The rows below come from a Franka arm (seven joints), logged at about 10 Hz.
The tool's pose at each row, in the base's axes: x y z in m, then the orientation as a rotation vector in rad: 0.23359 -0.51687 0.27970 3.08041 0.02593 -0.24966; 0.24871 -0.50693 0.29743 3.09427 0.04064 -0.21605; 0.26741 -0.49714 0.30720 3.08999 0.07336 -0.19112; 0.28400 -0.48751 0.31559 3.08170 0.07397 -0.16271; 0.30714 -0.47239 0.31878 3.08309 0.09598 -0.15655; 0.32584 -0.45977 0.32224 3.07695 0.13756 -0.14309; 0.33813 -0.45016 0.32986 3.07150 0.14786 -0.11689; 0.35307 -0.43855 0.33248 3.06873 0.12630 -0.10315; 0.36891 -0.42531 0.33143 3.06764 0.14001 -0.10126; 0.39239 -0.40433 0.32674 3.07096 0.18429 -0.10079; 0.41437 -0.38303 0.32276 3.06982 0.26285 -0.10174; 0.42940 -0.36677 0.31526 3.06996 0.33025 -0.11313; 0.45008 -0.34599 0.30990 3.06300 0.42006 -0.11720
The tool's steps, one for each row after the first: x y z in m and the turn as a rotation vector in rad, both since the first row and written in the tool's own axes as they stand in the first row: 0.01219 -0.00873 -0.02042 0.01051 0.02264 -0.00973; 0.02919 -0.01764 -0.03356 0.00339 0.03900 -0.02999; 0.04432 -0.02649 -0.04500 -0.00663 0.05695 -0.02927; 0.06684 -0.04095 -0.05264 -0.00615 0.06135 -0.04348; 0.08489 -0.05299 -0.05971 -0.01362 0.07048 -0.06982; 0.09591 -0.06196 -0.06970 -0.02036 0.08742 -0.07575; 0.11038 -0.07311 -0.07528 -0.02349 0.09591 -0.06132; 0.12634 -0.08605 -0.07748 -0.02479 0.09732 -0.07016; 0.15053 -0.10675 -0.07772 -0.02153 0.09843 -0.09915; 0.17314 -0.12775 -0.07843 -0.02115 0.09901 -0.15028; 0.18938 -0.14405 -0.07430 -0.01771 0.09267 -0.19432; 0.21092 -0.16463 -0.07342 -0.01842 0.09118 -0.25272
